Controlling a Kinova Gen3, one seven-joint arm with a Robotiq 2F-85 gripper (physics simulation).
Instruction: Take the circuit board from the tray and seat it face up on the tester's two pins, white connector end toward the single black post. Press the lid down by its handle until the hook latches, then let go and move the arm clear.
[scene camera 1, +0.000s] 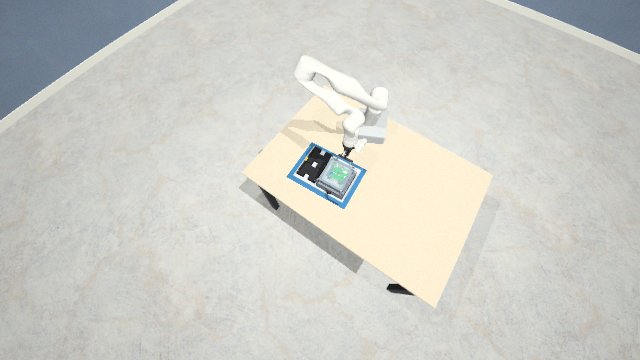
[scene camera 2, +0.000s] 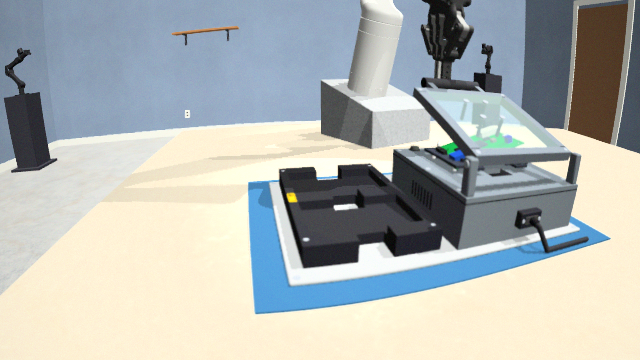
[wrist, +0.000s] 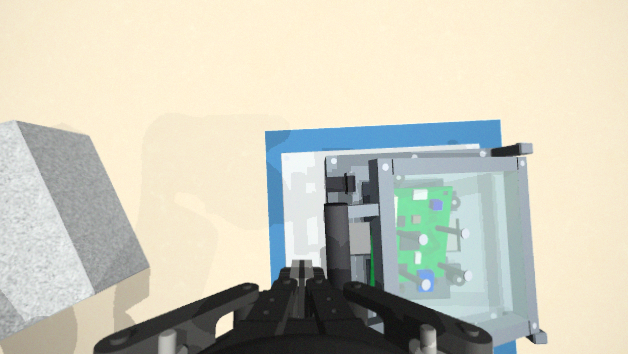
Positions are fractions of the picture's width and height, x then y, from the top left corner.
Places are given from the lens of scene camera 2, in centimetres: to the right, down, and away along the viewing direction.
my gripper (scene camera 2: 0.69, 0.24): 18, -14, 48
clear lid (scene camera 2: 0.76, 0.35): 19, -6, 35
